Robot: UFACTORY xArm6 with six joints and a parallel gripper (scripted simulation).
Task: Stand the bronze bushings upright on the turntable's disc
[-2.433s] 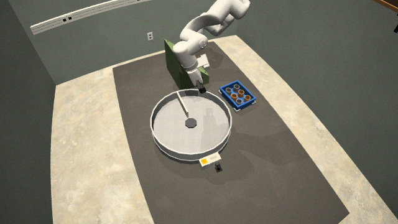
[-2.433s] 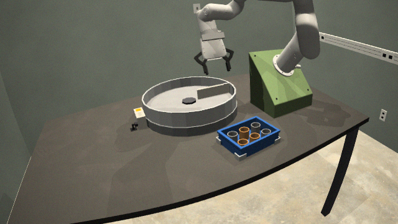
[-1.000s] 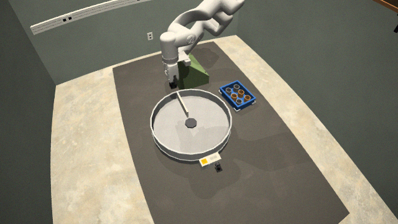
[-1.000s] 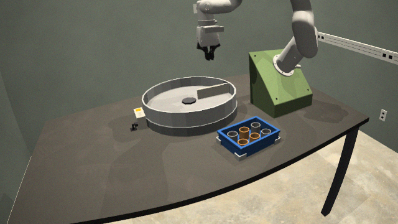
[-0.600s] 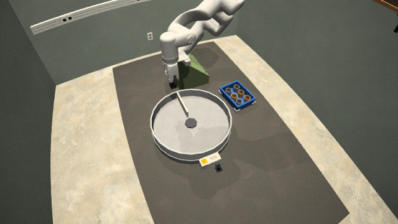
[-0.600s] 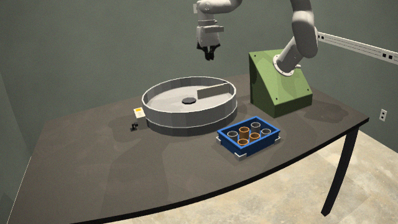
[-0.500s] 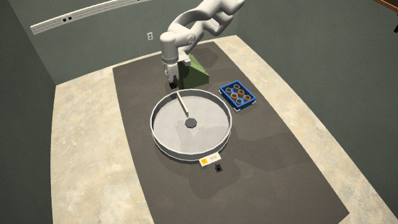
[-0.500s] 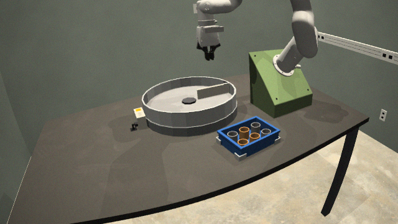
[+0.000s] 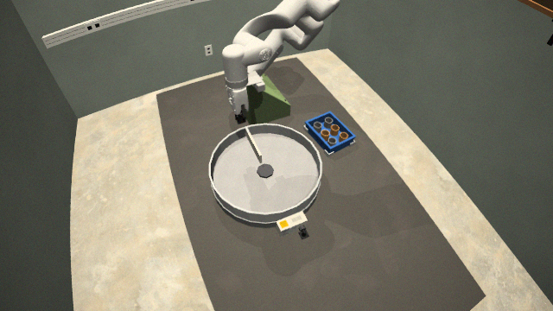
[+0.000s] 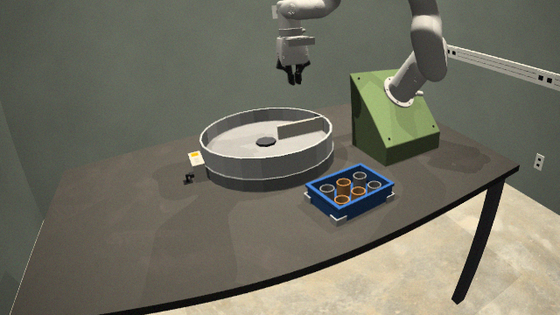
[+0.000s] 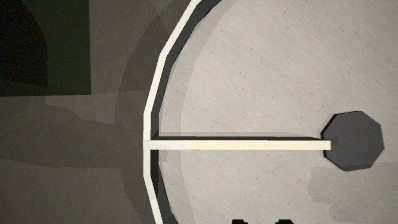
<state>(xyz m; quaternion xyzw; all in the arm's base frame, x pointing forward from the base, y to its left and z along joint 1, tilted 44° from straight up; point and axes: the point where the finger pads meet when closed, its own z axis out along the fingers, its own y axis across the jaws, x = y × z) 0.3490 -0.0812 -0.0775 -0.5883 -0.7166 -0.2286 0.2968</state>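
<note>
Now: the blue crate 390 mm to the left of my hand, 220 mm below it and 20 mm behind it. Round my hand: grey turntable disc 190 mm below, 120 mm ahead, 60 mm to the left.
</note>
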